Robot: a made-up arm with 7 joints. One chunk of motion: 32 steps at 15 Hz.
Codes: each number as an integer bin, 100 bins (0 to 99) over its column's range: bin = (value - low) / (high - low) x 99, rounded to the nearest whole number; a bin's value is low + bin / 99 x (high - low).
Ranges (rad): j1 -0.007..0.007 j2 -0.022..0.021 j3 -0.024..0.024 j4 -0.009..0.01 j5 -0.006..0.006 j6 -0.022..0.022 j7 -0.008..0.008
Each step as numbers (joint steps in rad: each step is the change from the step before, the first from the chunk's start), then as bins.
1 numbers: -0.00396 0.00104 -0.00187 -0.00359 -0.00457 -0.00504 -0.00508
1 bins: 21 53 46 28 12 38 18
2 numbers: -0.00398 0.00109 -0.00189 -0.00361 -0.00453 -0.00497 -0.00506
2 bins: 21 53 46 28 12 38 18
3 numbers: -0.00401 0.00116 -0.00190 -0.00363 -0.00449 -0.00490 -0.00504
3 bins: 21 53 46 28 12 38 18
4 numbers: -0.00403 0.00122 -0.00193 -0.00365 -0.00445 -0.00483 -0.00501
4 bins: 21 53 46 28 13 39 19
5 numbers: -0.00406 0.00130 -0.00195 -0.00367 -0.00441 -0.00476 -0.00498
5 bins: 21 54 45 28 13 39 19
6 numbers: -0.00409 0.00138 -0.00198 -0.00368 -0.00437 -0.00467 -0.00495
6 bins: 21 54 45 28 13 39 19
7 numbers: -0.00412 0.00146 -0.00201 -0.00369 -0.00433 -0.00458 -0.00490
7 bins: 20 54 45 28 14 39 19
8 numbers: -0.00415 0.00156 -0.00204 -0.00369 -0.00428 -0.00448 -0.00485
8 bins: 20 54 45 28 14 39 19
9 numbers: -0.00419 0.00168 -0.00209 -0.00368 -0.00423 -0.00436 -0.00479
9 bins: 20 55 45 28 15 40 20
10 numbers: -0.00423 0.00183 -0.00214 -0.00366 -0.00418 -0.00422 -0.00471
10 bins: 20 55 45 28 15 40 20
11 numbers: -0.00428 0.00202 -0.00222 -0.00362 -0.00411 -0.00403 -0.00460
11 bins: 19 55 45 28 16 40 21
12 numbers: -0.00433 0.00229 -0.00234 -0.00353 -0.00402 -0.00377 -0.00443
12 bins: 19 56 45 29 16 41 22
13 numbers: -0.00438 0.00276 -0.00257 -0.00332 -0.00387 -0.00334 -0.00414
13 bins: 19 57 44 30 18 42 24
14 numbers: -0.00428 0.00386 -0.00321 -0.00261 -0.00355 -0.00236 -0.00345
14 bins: 19 60 43 33 20 44 28
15 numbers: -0.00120 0.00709 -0.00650 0.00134 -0.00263 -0.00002 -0.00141
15 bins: 41 67 36 54 28 49 41
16 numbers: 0.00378 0.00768 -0.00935 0.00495 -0.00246 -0.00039 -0.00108
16 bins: 76 68 30 73 29 49 43
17 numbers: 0.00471 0.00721 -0.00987 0.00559 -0.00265 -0.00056 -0.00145
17 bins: 83 67 29 76 28 48 41
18 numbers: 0.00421 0.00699 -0.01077 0.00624 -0.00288 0.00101 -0.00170
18 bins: 79 67 27 79 26 52 39
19 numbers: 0.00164 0.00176 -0.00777 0.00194 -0.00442 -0.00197 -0.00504
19 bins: 61 55 33 57 13 45 18
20 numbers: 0.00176 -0.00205 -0.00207 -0.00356 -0.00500 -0.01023 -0.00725
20 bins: 62 46 45 28 8 26 5
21 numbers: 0.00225 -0.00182 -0.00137 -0.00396 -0.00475 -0.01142 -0.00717
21 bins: 65 46 47 26 10 24 5
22 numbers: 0.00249 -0.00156 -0.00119 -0.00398 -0.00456 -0.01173 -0.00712
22 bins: 67 47 47 26 12 23 5
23 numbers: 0.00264 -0.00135 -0.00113 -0.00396 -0.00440 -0.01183 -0.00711
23 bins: 68 48 47 26 13 23 6
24 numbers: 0.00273 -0.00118 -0.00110 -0.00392 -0.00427 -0.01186 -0.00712
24 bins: 69 48 47 26 14 23 5
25 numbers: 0.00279 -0.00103 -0.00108 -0.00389 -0.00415 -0.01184 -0.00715
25 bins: 69 48 47 27 15 23 5
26 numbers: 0.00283 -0.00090 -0.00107 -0.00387 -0.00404 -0.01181 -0.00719
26 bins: 70 49 47 27 16 23 5
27 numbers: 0.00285 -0.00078 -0.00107 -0.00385 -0.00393 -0.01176 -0.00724
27 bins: 70 49 47 27 17 23 5
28 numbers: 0.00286 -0.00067 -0.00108 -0.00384 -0.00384 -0.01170 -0.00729
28 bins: 70 49 47 27 18 23 4
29 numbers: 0.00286 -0.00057 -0.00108 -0.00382 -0.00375 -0.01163 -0.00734
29 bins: 70 49 47 27 19 23 4
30 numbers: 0.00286 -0.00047 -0.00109 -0.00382 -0.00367 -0.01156 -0.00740
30 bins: 70 50 47 27 19 23 4
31 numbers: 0.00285 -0.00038 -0.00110 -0.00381 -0.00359 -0.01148 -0.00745
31 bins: 70 50 47 27 20 24 3
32 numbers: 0.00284 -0.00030 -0.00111 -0.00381 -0.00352 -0.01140 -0.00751
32 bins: 70 50 47 27 20 24 3
